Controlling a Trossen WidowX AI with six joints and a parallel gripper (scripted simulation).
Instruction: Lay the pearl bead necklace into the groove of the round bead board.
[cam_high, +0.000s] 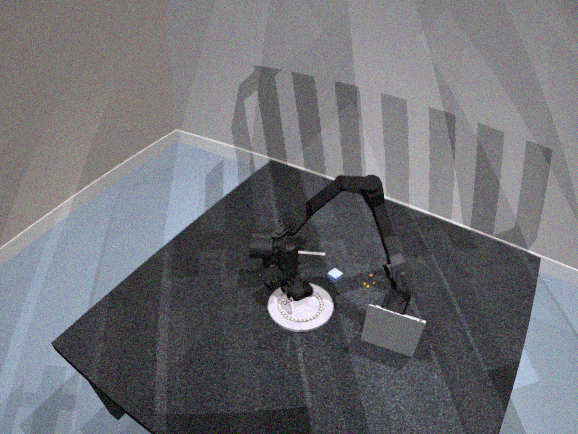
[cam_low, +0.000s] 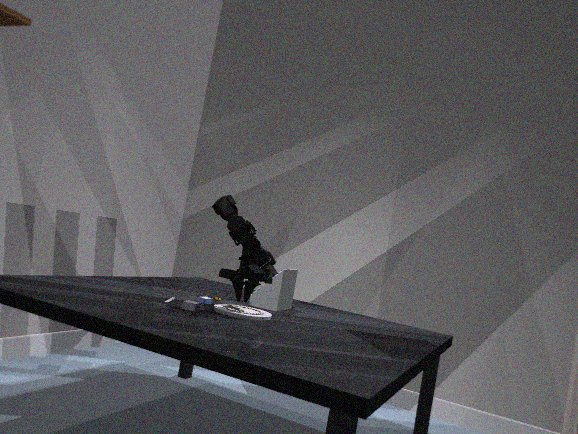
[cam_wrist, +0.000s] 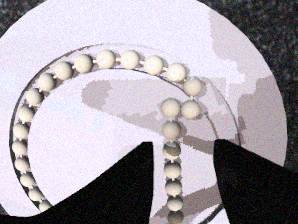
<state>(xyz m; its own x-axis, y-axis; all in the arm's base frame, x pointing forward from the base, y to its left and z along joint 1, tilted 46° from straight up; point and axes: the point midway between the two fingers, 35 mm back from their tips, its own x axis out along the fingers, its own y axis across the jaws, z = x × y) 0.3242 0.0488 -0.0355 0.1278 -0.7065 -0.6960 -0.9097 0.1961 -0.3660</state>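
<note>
Right now my gripper tip is 4 cm past the round white bead board, 4 cm above it and 1 cm to the left of it. Round my gripper tip: small white block: 12 cm ahead, 11 cm to the right, 3 cm below; then small blue cube: 19 cm to the right, 6 cm behind, 4 cm below; then thin white stick: 24 cm to the right, 7 cm ahead, 4 cm below.
</note>
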